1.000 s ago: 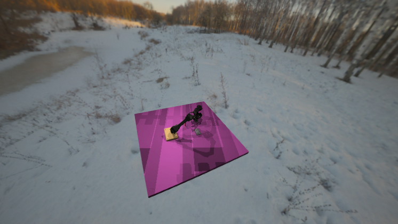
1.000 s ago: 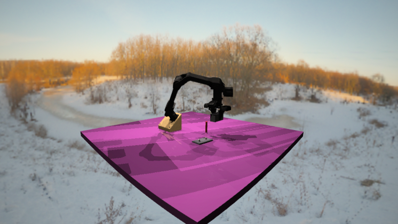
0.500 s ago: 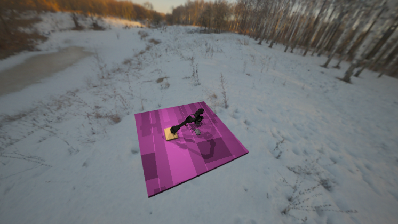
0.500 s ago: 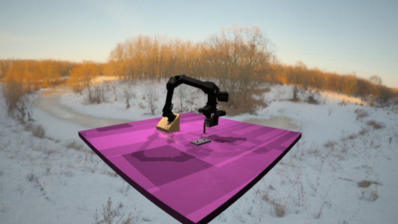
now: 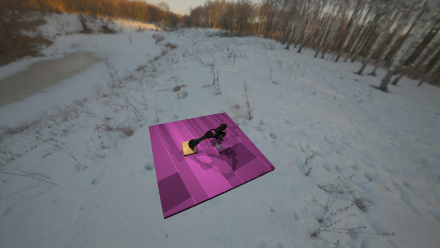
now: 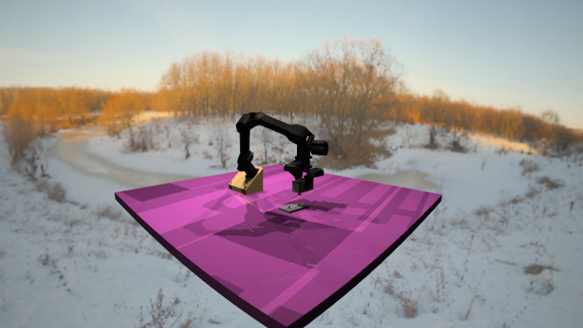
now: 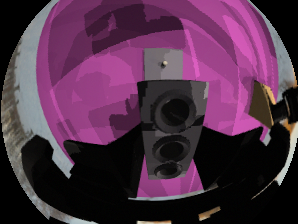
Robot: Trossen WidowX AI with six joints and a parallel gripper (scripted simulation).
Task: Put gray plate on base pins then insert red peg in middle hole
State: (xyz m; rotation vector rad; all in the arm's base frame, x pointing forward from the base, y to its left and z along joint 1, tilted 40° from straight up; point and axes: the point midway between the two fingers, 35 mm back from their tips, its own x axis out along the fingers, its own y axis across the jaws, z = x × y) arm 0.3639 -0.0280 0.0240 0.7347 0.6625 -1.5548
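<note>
The dark flat base is 70 mm below my gripper tip, 40 mm to the right of it and 10 mm behind it. From my gripper tip the other things lie so: gray plate: 30 mm above; then red peg: 140 mm to the left, 130 mm behind, 40 mm below.
</note>
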